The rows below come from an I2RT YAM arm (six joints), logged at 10 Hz.
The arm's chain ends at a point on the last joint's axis. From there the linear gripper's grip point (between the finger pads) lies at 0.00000 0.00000 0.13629 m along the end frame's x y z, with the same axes.
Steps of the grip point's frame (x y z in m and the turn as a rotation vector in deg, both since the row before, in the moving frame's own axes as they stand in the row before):
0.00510 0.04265 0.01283 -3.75 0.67 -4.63
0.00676 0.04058 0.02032 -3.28 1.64 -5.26
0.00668 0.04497 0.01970 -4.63 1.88 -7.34
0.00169 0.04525 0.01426 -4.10 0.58 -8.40
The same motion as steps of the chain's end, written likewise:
0.00315 0.03381 0.01313 -3.75 0.67 -4.63
0.00251 0.03297 0.02060 -3.28 1.64 -5.26
0.00152 0.03429 0.02022 -4.63 1.88 -7.34
-0.00040 0.03564 0.01462 -4.10 0.58 -8.40

